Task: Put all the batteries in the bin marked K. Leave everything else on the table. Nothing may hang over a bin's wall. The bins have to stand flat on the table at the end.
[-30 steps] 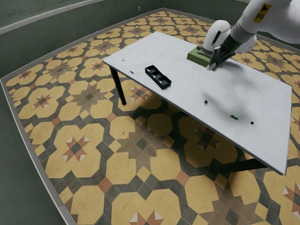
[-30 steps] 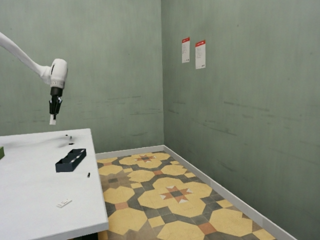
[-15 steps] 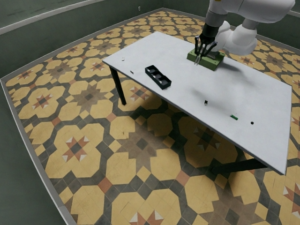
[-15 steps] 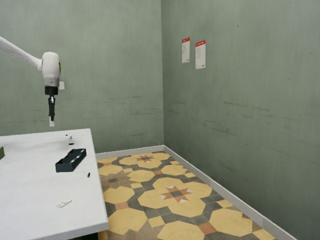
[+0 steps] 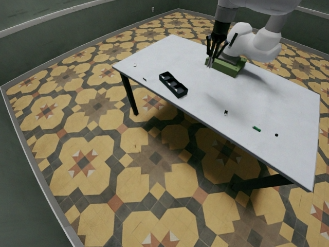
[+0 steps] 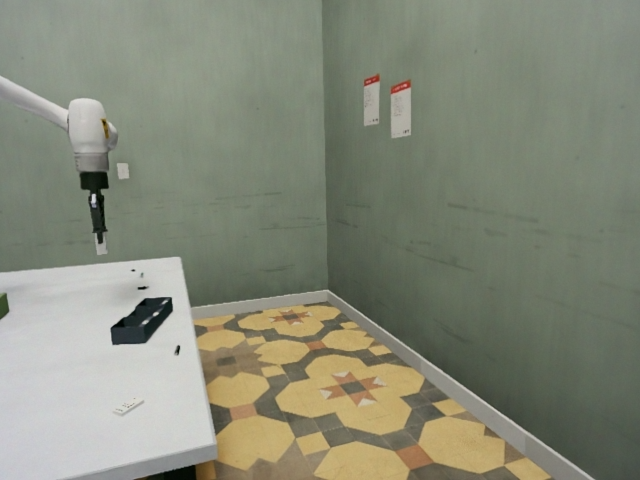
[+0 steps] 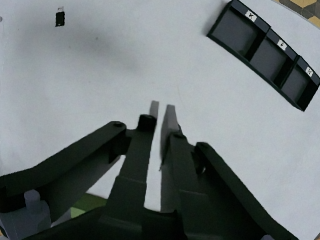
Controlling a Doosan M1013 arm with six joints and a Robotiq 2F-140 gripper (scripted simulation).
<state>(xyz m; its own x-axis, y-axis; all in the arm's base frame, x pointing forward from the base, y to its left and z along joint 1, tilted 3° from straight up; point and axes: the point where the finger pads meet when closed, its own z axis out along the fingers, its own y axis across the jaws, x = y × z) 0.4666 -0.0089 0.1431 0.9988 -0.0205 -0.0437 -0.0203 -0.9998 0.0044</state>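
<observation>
My hand is 200 mm above the black bin tray, 190 mm to the left of it and 110 mm short of it. The rest, counted from my hand: white flat piece: 630 mm to the right, 210 mm below, 90 mm ahead; green piece: 440 mm to the left, 210 mm below, 90 mm ahead.
</observation>
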